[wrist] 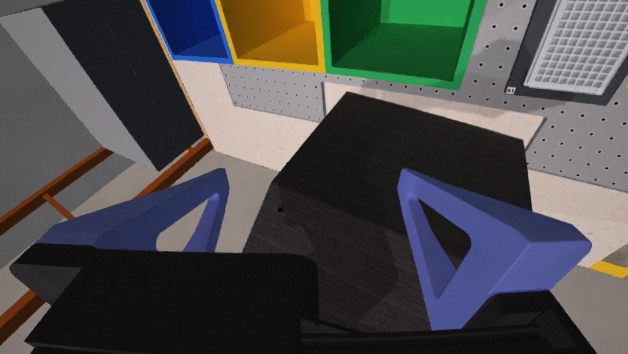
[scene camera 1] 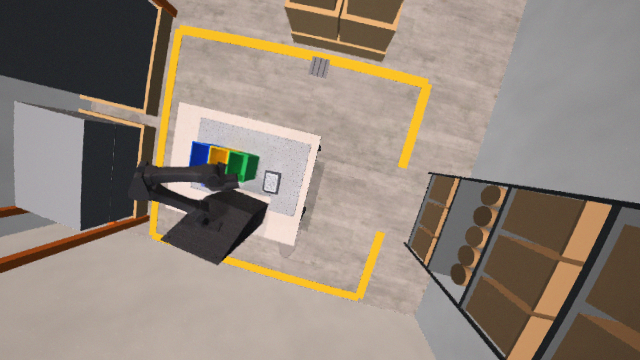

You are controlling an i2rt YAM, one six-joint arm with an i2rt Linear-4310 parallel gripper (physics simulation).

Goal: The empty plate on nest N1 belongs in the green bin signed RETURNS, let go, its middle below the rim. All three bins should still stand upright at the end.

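A pale gridded plate lies in a dark rectangular nest, right of the bins; its small tag is hard to read. The green bin stands upright and open-topped; no sign is readable on it. The yellow bin and the blue bin stand upright in a row to its left. My gripper is open and empty, its blue fingers wide apart. In the scene view the arm's end is near the bins' front side, and the fingers cannot be made out.
A large black block stands at the table's front, under the arm. A grey perforated board covers part of the pale table. A grey cabinet stands far left.
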